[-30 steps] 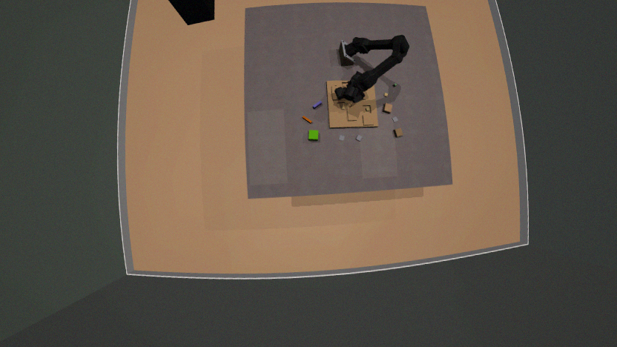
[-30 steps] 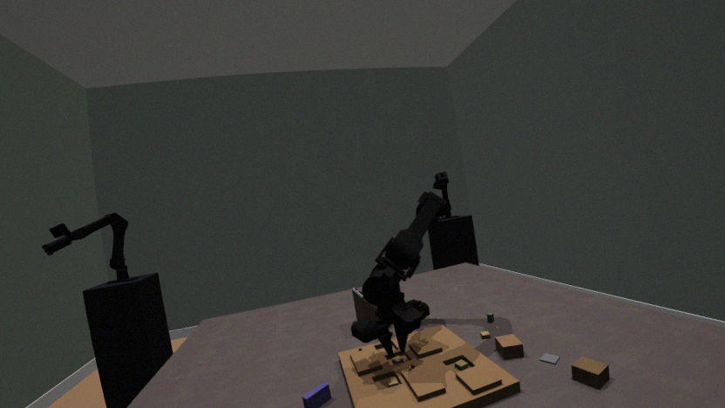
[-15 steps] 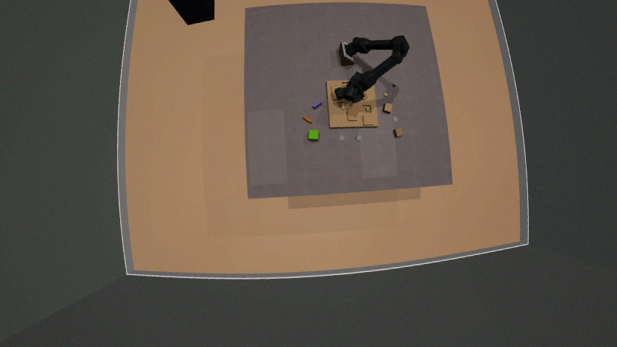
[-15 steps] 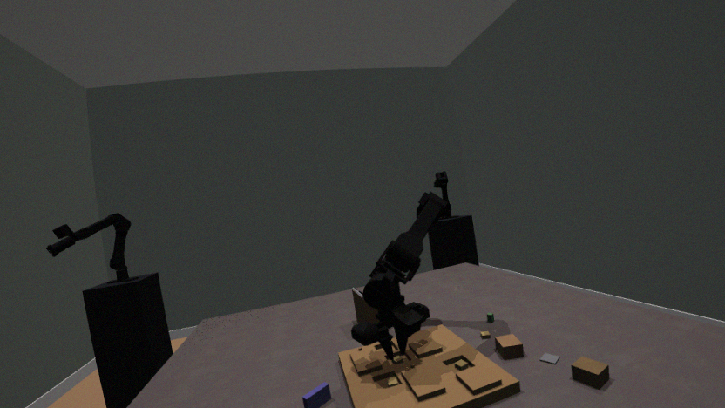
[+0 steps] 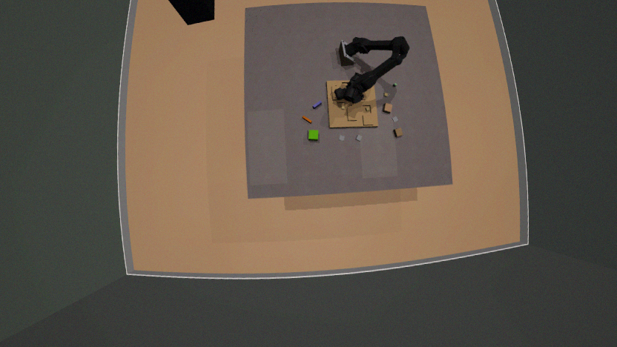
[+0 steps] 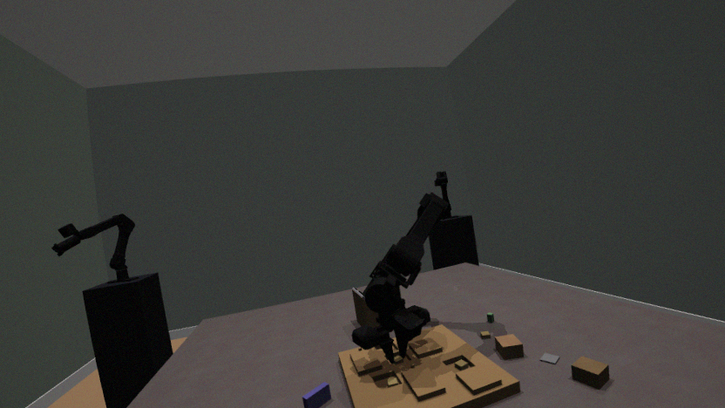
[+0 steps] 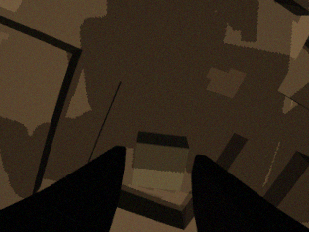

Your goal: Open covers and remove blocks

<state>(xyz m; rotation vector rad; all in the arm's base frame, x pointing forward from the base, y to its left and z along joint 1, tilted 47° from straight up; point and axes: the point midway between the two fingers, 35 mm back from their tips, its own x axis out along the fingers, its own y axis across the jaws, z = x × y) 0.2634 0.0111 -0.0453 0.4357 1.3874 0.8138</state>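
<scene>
Now: the tiny green piece 320 mm to the left of my gripper tip and 50 mm behind it. Also, from my gripper tip: orange stick 260 mm to the right, 130 mm ahead; then green cube 240 mm to the right, 230 mm ahead, 10 mm above; then purple piece 190 mm to the right, 40 mm ahead.
</scene>
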